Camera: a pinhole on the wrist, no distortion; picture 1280 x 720 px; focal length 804.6 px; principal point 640.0 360.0 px. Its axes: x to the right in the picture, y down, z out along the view. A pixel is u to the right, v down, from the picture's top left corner.
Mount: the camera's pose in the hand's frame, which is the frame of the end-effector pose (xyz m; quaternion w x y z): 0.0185 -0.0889 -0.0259 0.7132 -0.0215 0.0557 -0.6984
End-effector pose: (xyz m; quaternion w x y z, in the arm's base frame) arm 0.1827 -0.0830 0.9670 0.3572 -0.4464 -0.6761 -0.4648
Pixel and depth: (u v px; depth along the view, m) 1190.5 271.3 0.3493
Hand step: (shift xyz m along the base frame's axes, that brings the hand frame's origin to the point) -0.3520 0.2446 -0.1843
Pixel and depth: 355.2 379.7 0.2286
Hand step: -0.0479 0.2035 -0.0270
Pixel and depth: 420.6 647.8 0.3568
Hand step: -0.0902 0.3512 0.0624
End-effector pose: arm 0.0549 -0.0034 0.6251 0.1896 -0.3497 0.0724 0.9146
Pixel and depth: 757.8 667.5 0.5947
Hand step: -0.4616 0.4163 0.1915
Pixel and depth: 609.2 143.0 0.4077
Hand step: -0.1702 0.1773 0.3227
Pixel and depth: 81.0 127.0 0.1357
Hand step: -0.0662 0.0309 0.0927
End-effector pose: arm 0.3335 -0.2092 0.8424 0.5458 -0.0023 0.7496 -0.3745
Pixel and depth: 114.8 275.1 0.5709
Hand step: 0.5615 -0.1388 -0.2255
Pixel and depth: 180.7 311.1 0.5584
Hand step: 0.5151 -0.1772 -0.2146
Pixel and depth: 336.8 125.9 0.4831
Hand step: 0.4480 -0.1896 -0.0384
